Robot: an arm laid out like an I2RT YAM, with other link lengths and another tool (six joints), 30 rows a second.
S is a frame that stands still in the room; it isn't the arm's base.
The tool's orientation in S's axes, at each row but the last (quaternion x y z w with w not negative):
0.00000 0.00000 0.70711 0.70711
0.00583 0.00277 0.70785 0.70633
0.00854 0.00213 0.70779 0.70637
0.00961 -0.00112 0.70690 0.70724
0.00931 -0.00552 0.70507 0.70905
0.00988 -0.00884 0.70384 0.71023
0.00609 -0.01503 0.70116 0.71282
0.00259 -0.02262 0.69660 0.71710
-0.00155 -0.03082 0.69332 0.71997
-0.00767 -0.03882 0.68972 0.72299
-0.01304 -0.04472 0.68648 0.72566
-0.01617 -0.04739 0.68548 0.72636
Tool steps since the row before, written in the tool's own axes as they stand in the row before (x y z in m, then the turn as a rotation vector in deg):
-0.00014 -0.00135 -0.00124 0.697 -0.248 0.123
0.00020 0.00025 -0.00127 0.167 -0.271 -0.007
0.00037 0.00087 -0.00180 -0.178 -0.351 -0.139
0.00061 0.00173 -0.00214 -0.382 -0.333 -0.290
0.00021 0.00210 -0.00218 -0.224 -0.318 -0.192
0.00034 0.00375 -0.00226 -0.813 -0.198 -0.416
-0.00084 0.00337 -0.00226 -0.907 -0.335 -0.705
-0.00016 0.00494 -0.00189 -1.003 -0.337 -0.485
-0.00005 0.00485 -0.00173 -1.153 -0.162 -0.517
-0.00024 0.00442 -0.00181 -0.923 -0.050 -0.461
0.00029 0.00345 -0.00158 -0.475 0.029 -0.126
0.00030 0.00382 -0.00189 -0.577 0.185 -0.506
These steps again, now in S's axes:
0.00135 -0.00014 -0.00124 0.248 0.697 0.123
-0.00027 0.00020 -0.00127 0.271 0.168 -0.010
-0.00090 0.00038 -0.00178 0.349 -0.176 -0.146
-0.00176 0.00064 -0.00211 0.329 -0.378 -0.300
-0.00211 0.00027 -0.00216 0.316 -0.222 -0.198
-0.00375 0.00043 -0.00224 0.190 -0.803 -0.438
-0.00335 -0.00072 -0.00233 0.329 -0.891 -0.728
-0.00489 0.00005 -0.00203 0.322 -0.995 -0.511
-0.00476 0.00021 -0.00195 0.143 -1.137 -0.557
-0.00430 0.00005 -0.00210 0.039 -0.904 -0.498
-0.00329 0.00055 -0.00184 -0.044 -0.467 -0.150
-0.00361 0.00061 -0.00220 -0.170 -0.543 -0.547

